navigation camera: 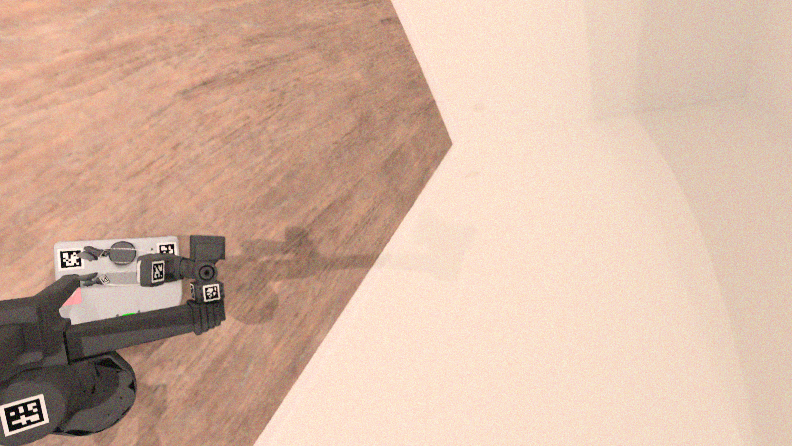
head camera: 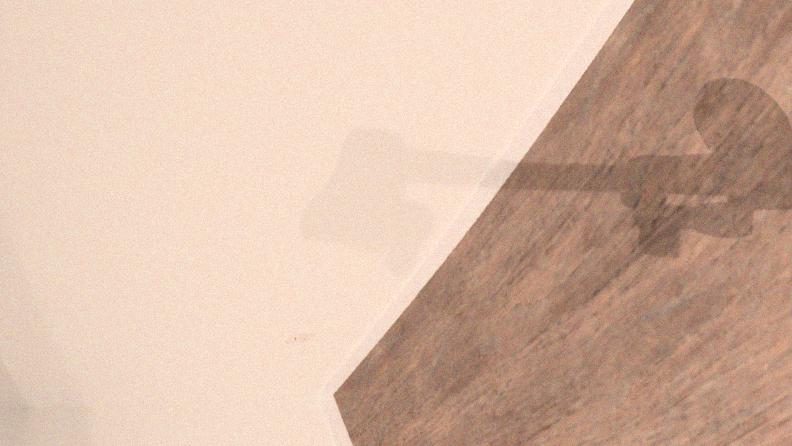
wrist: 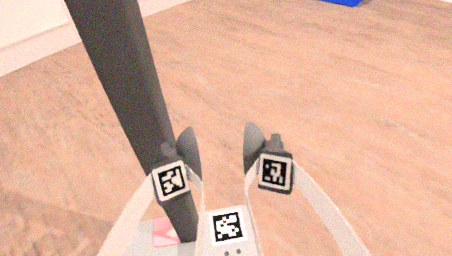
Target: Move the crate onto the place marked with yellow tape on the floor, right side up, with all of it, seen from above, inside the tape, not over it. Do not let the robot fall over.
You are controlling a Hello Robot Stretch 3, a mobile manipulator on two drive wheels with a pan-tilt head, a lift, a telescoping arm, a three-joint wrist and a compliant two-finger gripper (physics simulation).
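Seen in the pictures: gripper, fingertip midpoint: (navigation camera: 78, 266) (wrist: 220, 143); robot's base at its link origin: (navigation camera: 123, 251).
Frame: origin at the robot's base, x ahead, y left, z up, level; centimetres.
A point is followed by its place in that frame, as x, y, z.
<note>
My gripper (navigation camera: 90, 265) {-0.2, 8.3, 43.1} (wrist: 220, 143) {-0.2, 8.3, 43.1} is open, with a gap between its two fingertips and no object between them. In the navigation camera view it hangs above my base. A blue thing (wrist: 345, 2) {115.6, 166.5, 2.7} is cut off by the top edge of the wrist view, on the floor beyond the gripper. Too little of it shows to tell whether it is the crate. The yellow tape does not show in the three views.
A pale wall (head camera: 193, 166) {-15.4, -141.0, 100.9} (navigation camera: 554, 249) {-10.5, -146.8, 108.8} (wrist: 25, 25) {-89.7, 131.9, 21.3} meets the wood floor (head camera: 581, 304) {21.1, -102.9, 0.1} (navigation camera: 221, 138) {46.6, -36.8, 0.0} (wrist: 350, 100) {55.4, 58.7, 0.1}, with a corner in the head and navigation views. My base (navigation camera: 149, 299) {-15.3, -6.4, 16.1} and dark mast (wrist: 115, 65) {-6.8, 11.6, 49.1} are near the gripper. Robot shadows fall on floor and wall.
</note>
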